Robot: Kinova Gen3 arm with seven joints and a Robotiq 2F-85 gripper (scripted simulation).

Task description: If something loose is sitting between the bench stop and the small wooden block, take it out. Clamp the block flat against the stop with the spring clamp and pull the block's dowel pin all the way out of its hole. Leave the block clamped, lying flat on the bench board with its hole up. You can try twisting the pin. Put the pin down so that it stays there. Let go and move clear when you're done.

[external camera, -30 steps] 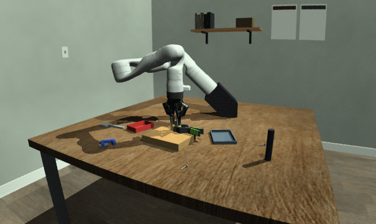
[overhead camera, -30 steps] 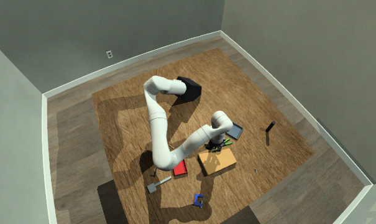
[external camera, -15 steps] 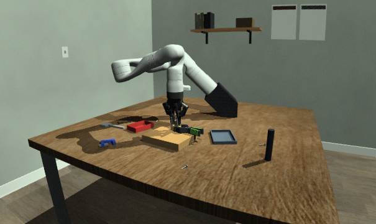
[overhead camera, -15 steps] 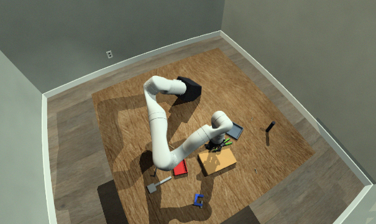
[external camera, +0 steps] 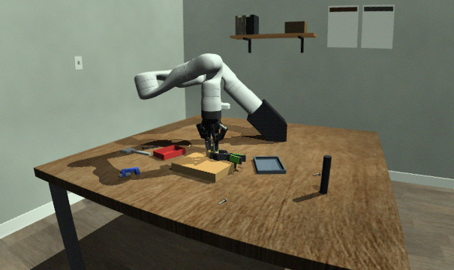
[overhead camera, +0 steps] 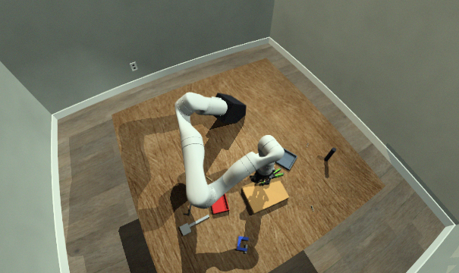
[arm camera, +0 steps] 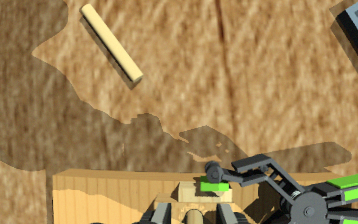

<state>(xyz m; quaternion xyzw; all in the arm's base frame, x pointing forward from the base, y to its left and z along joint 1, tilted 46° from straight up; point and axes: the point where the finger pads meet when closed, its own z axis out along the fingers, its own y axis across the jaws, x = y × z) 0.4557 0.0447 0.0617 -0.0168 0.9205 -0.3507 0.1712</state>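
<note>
My hand is 2 cm above the dowel pin. Round my hand: thin pale stick: 12 cm behind, 5 cm to the right, 7 cm below; small wooden block: 4 cm below; tan bench board: 6 cm ahead, 5 cm below.
</note>
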